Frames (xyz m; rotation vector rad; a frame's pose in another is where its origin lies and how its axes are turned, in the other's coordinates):
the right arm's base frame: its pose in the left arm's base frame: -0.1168 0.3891 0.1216 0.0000 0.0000 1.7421
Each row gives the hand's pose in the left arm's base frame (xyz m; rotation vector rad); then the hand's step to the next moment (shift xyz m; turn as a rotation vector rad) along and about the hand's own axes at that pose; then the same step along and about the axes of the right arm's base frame.
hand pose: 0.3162 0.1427 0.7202 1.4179 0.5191 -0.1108
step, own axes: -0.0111 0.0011 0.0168 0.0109 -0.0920 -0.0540
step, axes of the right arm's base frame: -0.0174 0.0078 0.0066 0.0451 0.0327 -0.0916
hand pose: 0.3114 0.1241 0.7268 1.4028 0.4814 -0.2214
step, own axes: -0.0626 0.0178 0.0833 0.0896 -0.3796 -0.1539
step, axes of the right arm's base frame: -0.0800 0.0461 0.0515 0.1165 0.0936 -0.3918
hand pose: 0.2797 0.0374 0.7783 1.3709 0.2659 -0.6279
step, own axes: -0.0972 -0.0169 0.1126 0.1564 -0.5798 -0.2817
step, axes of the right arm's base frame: -0.0646 0.1211 0.0598 0.2130 0.1124 -0.6180
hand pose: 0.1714 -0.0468 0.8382 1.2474 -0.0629 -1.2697
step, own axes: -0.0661 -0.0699 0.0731 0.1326 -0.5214 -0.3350
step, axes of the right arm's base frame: 0.0347 0.1144 0.0173 0.2417 0.0427 -0.5843
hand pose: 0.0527 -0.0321 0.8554 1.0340 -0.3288 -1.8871
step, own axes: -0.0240 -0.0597 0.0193 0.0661 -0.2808 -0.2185
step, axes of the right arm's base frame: 0.0552 0.0367 -0.0113 0.1362 -0.0090 -0.3352
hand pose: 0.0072 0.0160 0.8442 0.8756 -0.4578 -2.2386
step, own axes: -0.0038 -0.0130 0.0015 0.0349 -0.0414 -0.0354
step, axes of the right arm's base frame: 0.0127 0.0029 -0.0041 0.0043 0.0130 -0.0632
